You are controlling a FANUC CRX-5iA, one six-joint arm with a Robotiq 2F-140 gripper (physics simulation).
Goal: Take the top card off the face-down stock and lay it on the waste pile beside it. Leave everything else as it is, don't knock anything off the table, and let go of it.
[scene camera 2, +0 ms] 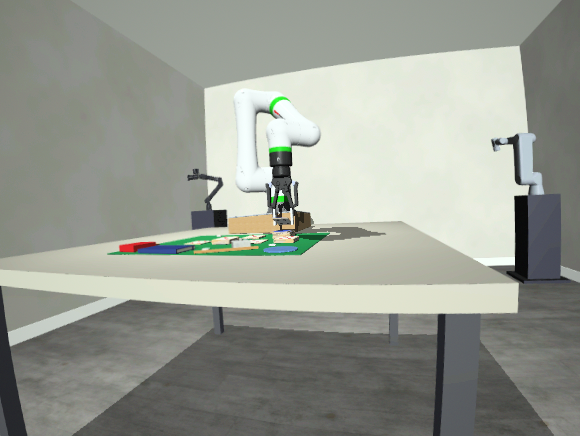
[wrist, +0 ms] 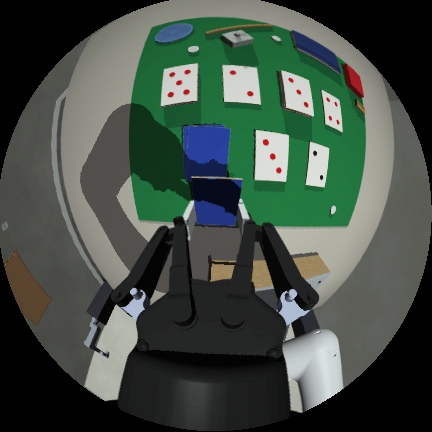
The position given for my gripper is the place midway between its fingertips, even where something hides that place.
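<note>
In scene camera 2 I can see my gripper [scene camera 2: 283, 224] together with a green mat [scene camera 2: 306, 240]. The wrist view shows me the mat [wrist: 155, 135] too, as well as my gripper [wrist: 215, 207], and in that same view there is a card [wrist: 317, 160] and another card [wrist: 271, 148].
</note>
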